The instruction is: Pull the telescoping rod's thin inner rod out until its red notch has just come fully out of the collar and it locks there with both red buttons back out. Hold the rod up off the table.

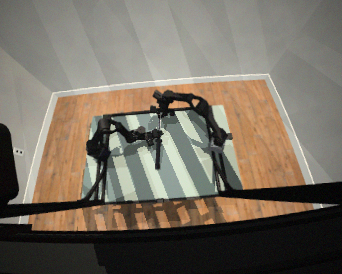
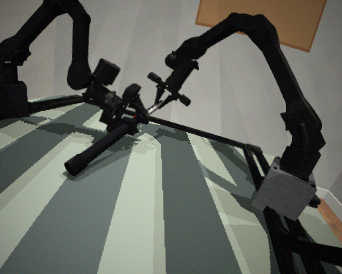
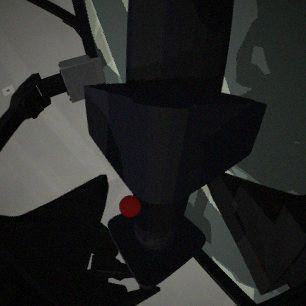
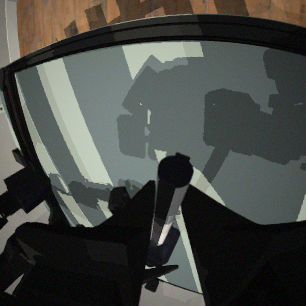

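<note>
The telescoping rod lies tilted over the striped mat (image 1: 186, 176) (image 2: 143, 217). Its thick black outer tube (image 1: 157, 155) (image 2: 99, 145) (image 3: 179, 39) slopes down to a low end close to the mat. The dark collar (image 2: 129, 125) (image 3: 170, 136) shows one red button (image 2: 134, 116) (image 3: 130, 206). The thin silvery inner rod (image 1: 159, 122) (image 2: 154, 106) (image 4: 164, 232) sticks out beyond the collar. My left gripper (image 1: 157, 134) (image 2: 133, 114) (image 3: 157, 177) is open, with its fingers on either side of the collar. My right gripper (image 1: 159, 112) (image 2: 159, 103) (image 4: 166, 186) is shut on the inner rod's end.
A black frame rail (image 1: 137, 112) (image 2: 197, 131) runs along the mat's far edge behind the rod. A grey box (image 1: 215, 148) (image 2: 278, 190) sits at the right arm's base. Wooden floor (image 1: 265, 130) surrounds the mat.
</note>
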